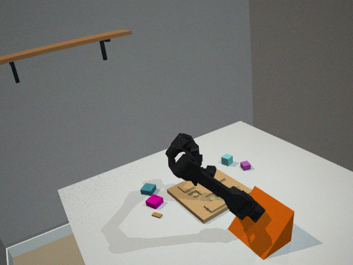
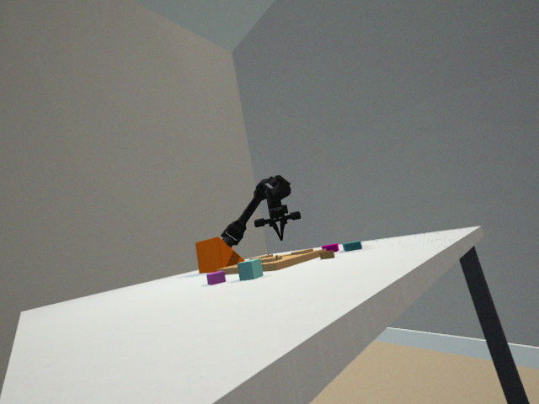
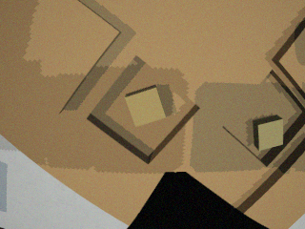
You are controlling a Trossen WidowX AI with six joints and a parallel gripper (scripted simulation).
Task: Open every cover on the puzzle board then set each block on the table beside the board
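Now: gripper tip 10 mm past the tan puzzle board, 70 mm to the left of it and 60 mm above it. Also, from my gripper tip: flat brown piece 210 mm to the left, 80 mm below; teal block 200 mm ahead, 170 mm to the left, 70 mm below; magenta block 90 mm ahead, 180 mm to the left, 70 mm below.
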